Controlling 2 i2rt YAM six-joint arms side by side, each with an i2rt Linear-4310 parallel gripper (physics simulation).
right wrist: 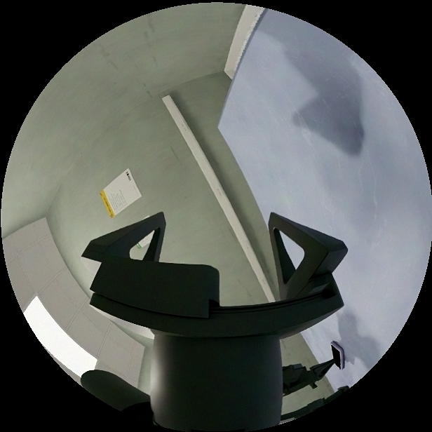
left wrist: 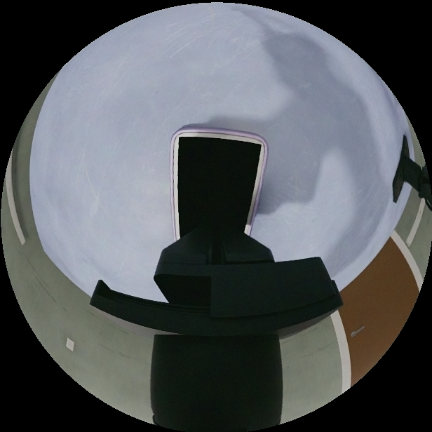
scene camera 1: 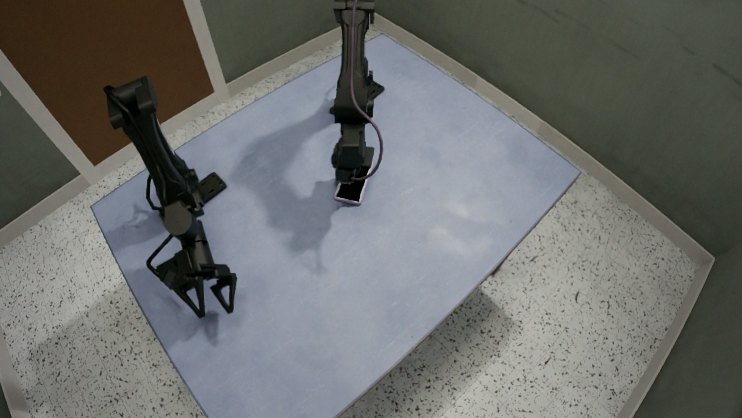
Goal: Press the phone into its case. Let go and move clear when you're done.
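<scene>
The phone (scene camera 1: 348, 192) (left wrist: 217, 180) has a black screen with a pale border and lies face up inside its lilac case (left wrist: 220, 131), whose rim shows around the phone's far end and sides. The near end is hidden behind the gripper in the left wrist view. My left gripper (left wrist: 216, 218) is shut and empty, its fingertips at the screen, over the phone's near part; whether they touch it is hard to tell. My right gripper (scene camera 1: 216, 314) (right wrist: 216, 217) is open and empty, away from the phone, above the table at the lower left of scene camera 1.
The blue table (scene camera 1: 415, 249) carries both arms. The left arm (scene camera 1: 353, 77) reaches down from the top of scene camera 1, with a looped cable (scene camera 1: 381, 142) beside its wrist. The right arm (scene camera 1: 155, 155) stands at the left. Walls and a brown door (scene camera 1: 103, 67) stand behind the table.
</scene>
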